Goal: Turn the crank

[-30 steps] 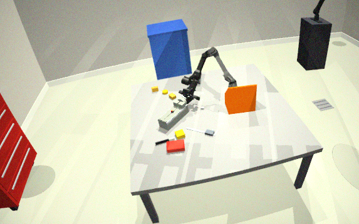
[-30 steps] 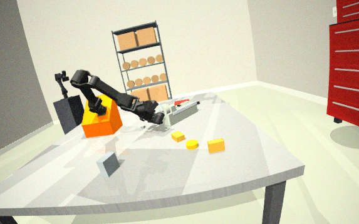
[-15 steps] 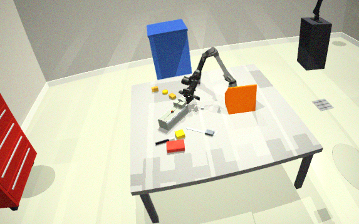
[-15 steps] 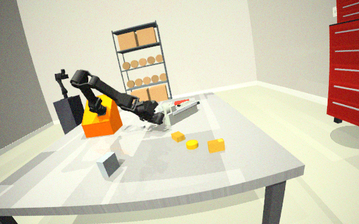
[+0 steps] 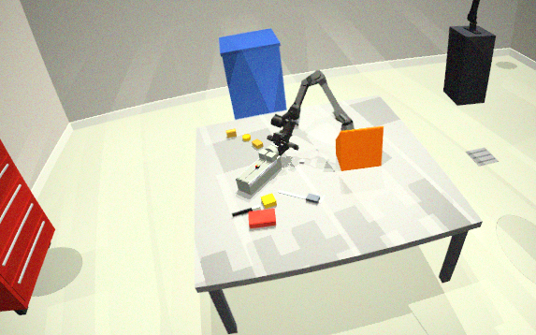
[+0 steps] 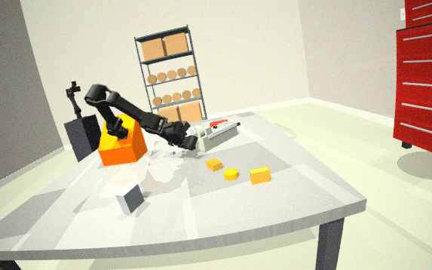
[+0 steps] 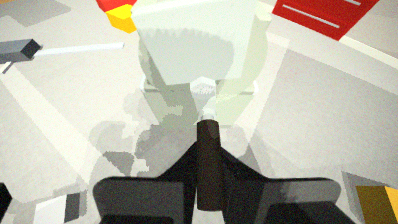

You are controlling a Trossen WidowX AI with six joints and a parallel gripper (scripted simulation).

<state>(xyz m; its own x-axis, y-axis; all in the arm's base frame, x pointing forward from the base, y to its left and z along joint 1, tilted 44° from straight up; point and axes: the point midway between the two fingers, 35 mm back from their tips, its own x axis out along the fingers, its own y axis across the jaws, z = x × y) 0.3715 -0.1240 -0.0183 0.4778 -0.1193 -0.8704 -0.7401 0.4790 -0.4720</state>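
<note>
The dark brown crank handle lies 10 mm behind my gripper tip, 10 mm to the right of it and 30 mm above it. The rest, counted from my gripper tip: yellow block 70 mm ahead, 330 mm to the left, 10 mm below; then grey cube 150 mm behind, 400 mm to the right, 10 mm above; then red pointer 110 mm ahead, 140 mm to the left, 50 mm above.
</note>
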